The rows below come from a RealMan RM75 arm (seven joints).
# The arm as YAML. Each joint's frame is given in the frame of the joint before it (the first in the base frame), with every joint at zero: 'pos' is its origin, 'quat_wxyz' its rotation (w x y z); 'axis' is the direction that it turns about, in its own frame. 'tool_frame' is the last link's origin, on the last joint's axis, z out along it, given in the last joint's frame.
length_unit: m
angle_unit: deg
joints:
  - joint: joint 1
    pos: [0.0, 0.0, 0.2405]
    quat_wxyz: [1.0, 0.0, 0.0, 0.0]
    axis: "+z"
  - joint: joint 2
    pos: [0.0, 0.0, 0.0]
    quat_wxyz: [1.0, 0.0, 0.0, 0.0]
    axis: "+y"
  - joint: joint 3
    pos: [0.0, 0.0, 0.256]
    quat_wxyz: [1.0, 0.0, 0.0, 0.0]
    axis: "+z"
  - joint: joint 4
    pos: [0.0, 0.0, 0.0]
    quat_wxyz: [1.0, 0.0, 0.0, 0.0]
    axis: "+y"
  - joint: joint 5
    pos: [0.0, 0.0, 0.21]
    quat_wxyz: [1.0, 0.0, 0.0, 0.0]
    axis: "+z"
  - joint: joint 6
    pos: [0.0, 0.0, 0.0]
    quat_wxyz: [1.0, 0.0, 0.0, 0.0]
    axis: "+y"
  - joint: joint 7
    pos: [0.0, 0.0, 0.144]
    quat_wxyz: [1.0, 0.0, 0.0, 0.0]
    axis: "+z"
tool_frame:
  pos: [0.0, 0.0, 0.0]
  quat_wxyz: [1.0, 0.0, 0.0, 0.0]
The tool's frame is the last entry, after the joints.
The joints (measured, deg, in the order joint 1, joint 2, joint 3, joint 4, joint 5, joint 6, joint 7), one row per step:
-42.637 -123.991 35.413 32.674 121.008 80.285 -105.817
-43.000 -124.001 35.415 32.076 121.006 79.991 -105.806
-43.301 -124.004 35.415 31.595 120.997 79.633 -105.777
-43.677 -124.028 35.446 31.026 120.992 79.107 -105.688
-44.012 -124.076 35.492 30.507 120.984 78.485 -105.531
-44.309 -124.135 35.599 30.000 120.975 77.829 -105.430
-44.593 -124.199 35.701 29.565 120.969 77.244 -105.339
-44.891 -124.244 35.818 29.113 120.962 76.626 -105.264
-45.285 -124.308 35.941 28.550 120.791 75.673 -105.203
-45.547 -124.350 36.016 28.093 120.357 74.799 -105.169
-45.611 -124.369 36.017 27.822 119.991 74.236 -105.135
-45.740 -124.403 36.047 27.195 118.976 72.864 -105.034
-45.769 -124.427 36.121 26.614 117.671 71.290 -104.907
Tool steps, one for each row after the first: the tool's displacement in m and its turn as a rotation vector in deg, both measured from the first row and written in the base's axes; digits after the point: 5 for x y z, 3 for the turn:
0.00143 0.00040 -0.00209 -0.261 -0.093 0.060
0.00246 0.00102 -0.00371 -0.369 -0.105 0.144
0.00375 0.00188 -0.00584 -0.436 -0.043 0.209
0.00480 0.00281 -0.00798 -0.393 0.097 0.271
0.00564 0.00356 -0.01026 -0.384 0.272 0.396
0.00656 0.00426 -0.01234 -0.375 0.437 0.474
0.00745 0.00507 -0.01437 -0.358 0.632 0.568
0.00874 0.00667 -0.01669 -0.135 0.800 0.820
0.00971 0.00838 -0.01809 0.264 0.720 1.217
0.00975 0.00937 -0.01867 0.613 0.584 1.603
0.00980 0.01191 -0.01974 1.536 0.199 2.567
0.00927 0.01493 -0.02025 2.743 -0.268 3.758

